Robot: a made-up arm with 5 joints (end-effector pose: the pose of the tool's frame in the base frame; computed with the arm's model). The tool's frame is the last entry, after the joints.
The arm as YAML. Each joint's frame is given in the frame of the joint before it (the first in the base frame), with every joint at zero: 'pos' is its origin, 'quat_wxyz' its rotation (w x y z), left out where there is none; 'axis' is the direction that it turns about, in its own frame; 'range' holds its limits. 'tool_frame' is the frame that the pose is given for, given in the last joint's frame.
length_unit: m
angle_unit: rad
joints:
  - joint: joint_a
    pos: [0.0, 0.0, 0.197]
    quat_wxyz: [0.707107, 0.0, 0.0, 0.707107]
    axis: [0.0, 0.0, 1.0]
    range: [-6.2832, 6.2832]
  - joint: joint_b
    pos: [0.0, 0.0, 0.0]
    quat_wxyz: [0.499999, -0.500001, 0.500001, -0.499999]
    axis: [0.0, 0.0, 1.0]
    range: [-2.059, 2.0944]
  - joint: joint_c
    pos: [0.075, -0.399, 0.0]
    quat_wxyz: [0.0, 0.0, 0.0, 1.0]
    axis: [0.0, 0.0, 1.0]
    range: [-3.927, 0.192]
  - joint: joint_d
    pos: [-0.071, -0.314, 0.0]
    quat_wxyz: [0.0, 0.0, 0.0, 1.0]
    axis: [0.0, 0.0, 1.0]
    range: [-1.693, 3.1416]
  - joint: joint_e
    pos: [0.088, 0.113, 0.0]
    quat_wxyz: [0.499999, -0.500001, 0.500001, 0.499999]
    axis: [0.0, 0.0, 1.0]
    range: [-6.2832, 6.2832]
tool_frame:
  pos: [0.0, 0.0, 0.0]
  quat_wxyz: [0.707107, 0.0, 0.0, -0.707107]
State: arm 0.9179 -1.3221 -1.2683 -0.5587 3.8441
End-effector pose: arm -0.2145 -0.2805 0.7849 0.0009 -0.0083 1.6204
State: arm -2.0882 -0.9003 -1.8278 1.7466 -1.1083
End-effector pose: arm 0.0307 0.0539 0.8301 1.9061 -1.0166 -0.0317
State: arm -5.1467 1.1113 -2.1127 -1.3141 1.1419
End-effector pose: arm 0.3017 0.6505 0.3385 -0.8510 0.0023 -0.8123
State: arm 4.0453 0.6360 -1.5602 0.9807 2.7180
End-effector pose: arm -0.4159 -0.5281 0.2231 -2.4633 -1.9262 -0.0858
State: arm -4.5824 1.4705 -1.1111 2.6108 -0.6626
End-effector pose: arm -0.0330 0.2524 -0.0602 0.0787 0.1920 -2.0974
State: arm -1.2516 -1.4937 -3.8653 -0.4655 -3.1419
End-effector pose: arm -0.1792 0.5422 -0.0836 -1.6078 -2.2254 -0.3755
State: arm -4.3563 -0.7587 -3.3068 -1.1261 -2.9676
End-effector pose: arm 0.1998 -0.5372 0.5406 1.7809 -1.4829 1.2212
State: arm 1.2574 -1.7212 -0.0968 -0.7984 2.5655
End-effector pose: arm -0.0426 -0.1314 0.4989 -0.4248 0.3257 0.6653
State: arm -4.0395 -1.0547 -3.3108 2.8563 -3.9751
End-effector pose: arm 0.3186 -0.3998 0.5800 -1.7446 0.0562 1.0636
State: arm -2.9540 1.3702 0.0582 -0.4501 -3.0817
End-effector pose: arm -0.0595 -0.0113 -0.0479 -2.6698 -0.1707 -1.4131
